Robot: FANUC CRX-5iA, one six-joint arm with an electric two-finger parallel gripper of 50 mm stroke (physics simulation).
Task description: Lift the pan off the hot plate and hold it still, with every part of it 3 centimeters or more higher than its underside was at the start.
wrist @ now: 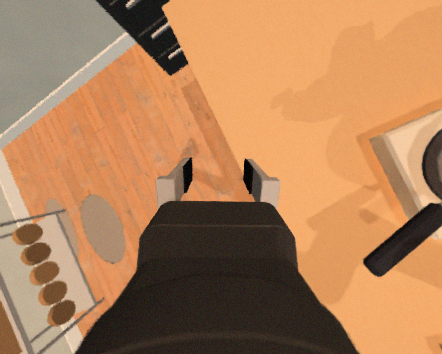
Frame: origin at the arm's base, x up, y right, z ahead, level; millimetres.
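Seen in the pictures: gripper, fingertip midpoint: (218, 169).
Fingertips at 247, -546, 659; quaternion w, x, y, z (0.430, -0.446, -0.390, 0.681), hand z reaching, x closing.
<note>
Pixels of each thing's top centre, then the offset from my fingertips to it, as dx, dy, dz. "spot": a spot on its surface instead. Level surfaces: height alone.
- pan, surface spot: (435, 162) spot: -246, +364, -89
- pale hot plate, surface spot: (400, 157) spot: -254, +317, -65
- orange table top, surface height: dx -317
The pan (435, 162) shows in part at the right edge of the wrist view, a dark round rim over the pale hot plate (400, 157). Its thick black handle (404, 240) points down and to the left, out past the hot plate's corner. The rest of the pan and hot plate is cut off by the view's edge. My gripper (218, 169) is open with nothing between its fingers. It is well to the left of the pan and handle in the view, above the table's edge, and touches neither.
The orange table top (260, 65) fills the right side, with shadows on it. Beyond its left edge lies a wooden floor (85, 150). A black unit with light bars (155, 37) stands at the top. A rack with several round brown things (46, 272) is at the lower left.
</note>
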